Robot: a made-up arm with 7 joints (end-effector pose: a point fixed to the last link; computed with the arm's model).
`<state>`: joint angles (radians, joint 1 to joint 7).
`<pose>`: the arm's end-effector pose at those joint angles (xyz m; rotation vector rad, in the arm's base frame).
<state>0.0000 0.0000 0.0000 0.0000 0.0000 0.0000 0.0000</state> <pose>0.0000 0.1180 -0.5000 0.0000 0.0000 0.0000</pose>
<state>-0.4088 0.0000 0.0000 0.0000 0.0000 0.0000 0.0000</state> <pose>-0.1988 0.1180 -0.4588 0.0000 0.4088 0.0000</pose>
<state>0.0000 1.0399 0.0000 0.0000 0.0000 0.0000 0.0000</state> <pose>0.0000 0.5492 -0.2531 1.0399 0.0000 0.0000</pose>
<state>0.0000 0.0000 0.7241 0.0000 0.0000 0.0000 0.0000</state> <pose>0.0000 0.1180 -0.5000 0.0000 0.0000 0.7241</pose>
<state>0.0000 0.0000 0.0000 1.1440 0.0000 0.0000 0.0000</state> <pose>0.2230 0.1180 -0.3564 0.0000 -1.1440 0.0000</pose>
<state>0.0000 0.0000 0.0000 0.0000 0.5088 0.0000 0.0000</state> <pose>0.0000 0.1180 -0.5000 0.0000 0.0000 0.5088</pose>
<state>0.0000 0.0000 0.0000 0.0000 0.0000 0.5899 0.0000</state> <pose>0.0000 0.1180 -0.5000 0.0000 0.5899 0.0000</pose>
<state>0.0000 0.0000 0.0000 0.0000 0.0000 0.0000 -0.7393</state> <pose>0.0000 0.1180 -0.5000 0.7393 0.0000 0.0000</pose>
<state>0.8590 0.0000 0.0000 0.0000 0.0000 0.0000 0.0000</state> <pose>0.3786 0.1180 -0.3266 0.0000 -0.8590 0.0000</pose>
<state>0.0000 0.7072 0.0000 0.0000 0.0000 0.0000 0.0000</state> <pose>0.0000 0.4429 -0.3801 0.7072 0.0000 0.0000</pose>
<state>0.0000 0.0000 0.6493 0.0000 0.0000 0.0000 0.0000</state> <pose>0.0000 0.1180 -0.5000 0.0000 0.0000 0.6493</pose>
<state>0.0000 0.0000 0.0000 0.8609 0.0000 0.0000 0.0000</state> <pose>0.1858 0.1180 -0.4147 0.0000 -0.8609 0.0000</pose>
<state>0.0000 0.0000 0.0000 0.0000 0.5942 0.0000 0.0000</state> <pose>0.0000 0.1180 -0.5000 0.0000 0.0000 0.5942</pose>
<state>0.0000 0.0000 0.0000 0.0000 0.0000 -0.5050 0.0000</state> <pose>0.0000 0.1180 -0.5000 0.0000 -0.5050 0.0000</pose>
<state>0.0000 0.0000 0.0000 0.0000 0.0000 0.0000 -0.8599</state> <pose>0.0000 0.1180 -0.5000 0.8599 0.0000 0.0000</pose>
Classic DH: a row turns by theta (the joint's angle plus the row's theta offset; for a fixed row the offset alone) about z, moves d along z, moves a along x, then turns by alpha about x. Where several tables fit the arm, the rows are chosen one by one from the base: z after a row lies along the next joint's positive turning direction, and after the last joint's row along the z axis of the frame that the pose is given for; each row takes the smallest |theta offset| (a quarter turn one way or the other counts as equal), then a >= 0, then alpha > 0; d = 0 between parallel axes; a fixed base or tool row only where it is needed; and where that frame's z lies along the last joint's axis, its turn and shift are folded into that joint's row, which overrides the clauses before.
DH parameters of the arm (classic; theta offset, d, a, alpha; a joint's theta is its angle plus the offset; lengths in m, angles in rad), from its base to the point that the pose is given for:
base (fixed): 0 0 0 1.5708
joint 1: 1.5708 -0.118 0 1.5708
joint 2: 1.5708 0 0 1.5708
joint 3: 1.5708 -0.255 0 1.5708
joint 4: 0 0 0 -1.5708
joint 5: 0 -0.245 0 -1.5708
joint 6: -1.5708 0 0 1.5708
joint 7: 1.5708 0 0 1.5708
tool (fixed): -1.5708 0 0 0

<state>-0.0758 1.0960 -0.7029 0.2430 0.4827 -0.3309 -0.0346</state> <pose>0.0252 0.5389 -0.2618 0.9077 -0.3032 -0.4874</pose>
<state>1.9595 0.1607 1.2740 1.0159 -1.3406 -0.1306 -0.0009</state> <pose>0.2983 0.3760 0.1880 0.9495 -2.0658 1.0637</pose>
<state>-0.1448 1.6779 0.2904 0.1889 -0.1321 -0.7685 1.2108</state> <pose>0.0532 0.6094 0.0590 0.4593 -0.1280 -0.9720</pose>
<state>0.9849 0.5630 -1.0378 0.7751 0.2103 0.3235 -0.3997</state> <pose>0.4168 0.2226 -0.1721 0.9699 -1.1676 -0.5316</pose>
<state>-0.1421 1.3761 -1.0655 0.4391 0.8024 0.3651 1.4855</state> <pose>0.0242 0.5681 -0.1870 -0.4060 0.4696 0.0815</pose>
